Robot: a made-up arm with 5 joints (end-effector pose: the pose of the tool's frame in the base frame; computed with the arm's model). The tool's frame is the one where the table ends. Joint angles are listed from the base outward.
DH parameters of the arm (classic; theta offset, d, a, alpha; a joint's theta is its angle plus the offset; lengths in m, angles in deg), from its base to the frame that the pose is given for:
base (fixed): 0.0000 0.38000 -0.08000 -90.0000
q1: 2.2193 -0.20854 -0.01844 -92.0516
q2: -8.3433 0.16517 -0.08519 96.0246
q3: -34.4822 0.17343 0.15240 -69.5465
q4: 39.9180 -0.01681 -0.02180 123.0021
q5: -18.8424 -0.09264 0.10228 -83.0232
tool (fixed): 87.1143 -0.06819 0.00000 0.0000
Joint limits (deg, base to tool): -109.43..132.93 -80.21..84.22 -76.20..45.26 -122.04..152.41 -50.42..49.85
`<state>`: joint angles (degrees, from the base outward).
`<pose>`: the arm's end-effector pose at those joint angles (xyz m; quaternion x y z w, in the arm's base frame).
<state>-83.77 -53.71 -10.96 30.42 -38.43</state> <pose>0.0060 -0.2626 0.1853 -0.2897 0.0631 -0.0349 0.9544</pose>
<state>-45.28 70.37 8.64 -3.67 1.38</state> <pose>0.0109 -0.2247 0.2989 0.1445 0.4908 -0.1973 0.8362</pose>
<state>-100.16 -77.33 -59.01 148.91 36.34</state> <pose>0.0221 -0.3107 0.0875 -0.4336 0.3179 0.6641 0.5195</pose>
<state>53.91 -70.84 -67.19 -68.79 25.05</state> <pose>-0.0423 -0.3165 0.5577 -0.5344 -0.1158 0.3501 0.7606</pose>
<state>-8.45 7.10 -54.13 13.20 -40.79</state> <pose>-0.2053 -0.1312 0.2216 0.1315 0.2600 -0.2011 0.9352</pose>
